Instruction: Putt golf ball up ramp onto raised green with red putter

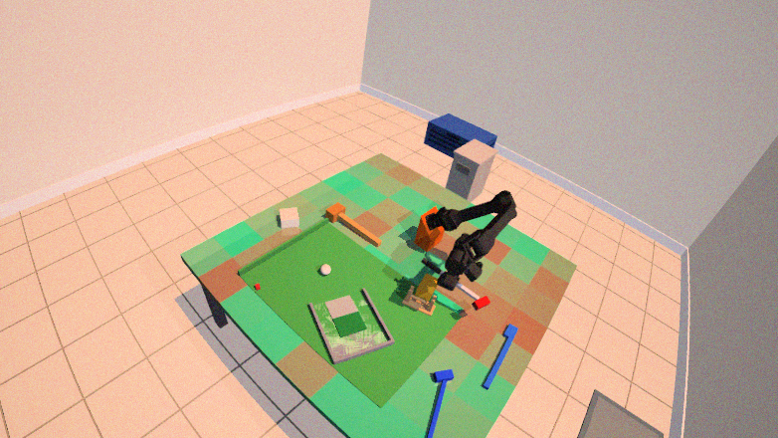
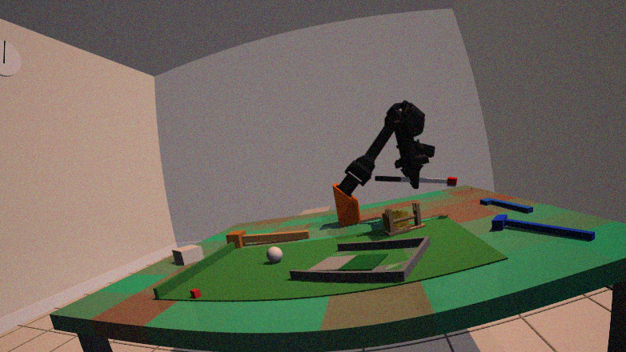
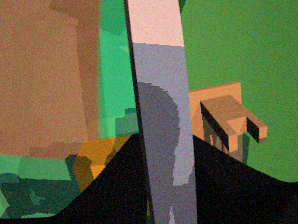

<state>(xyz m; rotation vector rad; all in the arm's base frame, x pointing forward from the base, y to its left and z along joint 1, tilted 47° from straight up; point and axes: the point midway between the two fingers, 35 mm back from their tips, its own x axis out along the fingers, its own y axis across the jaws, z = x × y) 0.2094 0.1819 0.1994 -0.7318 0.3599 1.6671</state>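
My gripper tip is now 2 cm to the right of the red putter and 2 cm below it. From my gripper tip the other things lie so: grey three-sided frame (34 cm ahead, 13 cm to the right, 10 cm below); white golf ball (39 cm to the right, 27 cm ahead, 9 cm below); yellow block (8 cm to the right, 8 cm below, 1 cm ahead).
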